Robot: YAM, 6 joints.
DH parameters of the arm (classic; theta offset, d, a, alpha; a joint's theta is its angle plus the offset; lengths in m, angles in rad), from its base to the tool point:
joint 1: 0 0.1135 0.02 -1.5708
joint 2: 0 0 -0.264 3.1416
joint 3: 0.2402 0 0.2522 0
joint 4: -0.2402 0 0.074 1.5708
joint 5: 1.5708 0 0 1.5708
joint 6: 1.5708 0.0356 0 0
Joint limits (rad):
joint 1: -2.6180..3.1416
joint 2: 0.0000..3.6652
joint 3: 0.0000..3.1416
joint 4: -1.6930..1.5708
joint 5: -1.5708..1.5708
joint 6: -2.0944..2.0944
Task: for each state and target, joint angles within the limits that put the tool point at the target. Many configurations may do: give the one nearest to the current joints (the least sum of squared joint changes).
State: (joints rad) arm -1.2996 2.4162 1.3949 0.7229 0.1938 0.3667
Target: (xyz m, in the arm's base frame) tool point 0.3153 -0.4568 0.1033
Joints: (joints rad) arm -0.9565 2.5520 1.7055 0.7244 0.1584 0.3667
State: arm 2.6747 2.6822 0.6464 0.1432 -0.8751 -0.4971
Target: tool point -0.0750 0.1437 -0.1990
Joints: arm 1.9115 3.0691 0.9088 0.2216 -0.6907 -0.4971
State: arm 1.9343 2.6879 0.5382 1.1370 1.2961 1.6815
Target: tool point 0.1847 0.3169 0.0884
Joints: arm 1.1372 2.2020 0.8294 1.2533 1.3176 1.6815
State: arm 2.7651 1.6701 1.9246 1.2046 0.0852 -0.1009
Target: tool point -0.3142 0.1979 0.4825
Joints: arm 2.5900 1.7468 1.5602 1.2488 0.1098 -0.1009
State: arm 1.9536 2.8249 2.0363 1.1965 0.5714 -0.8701
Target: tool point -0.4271 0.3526 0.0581
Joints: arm 2.4865 2.8075 1.8179 1.2810 0.5768 -0.8701
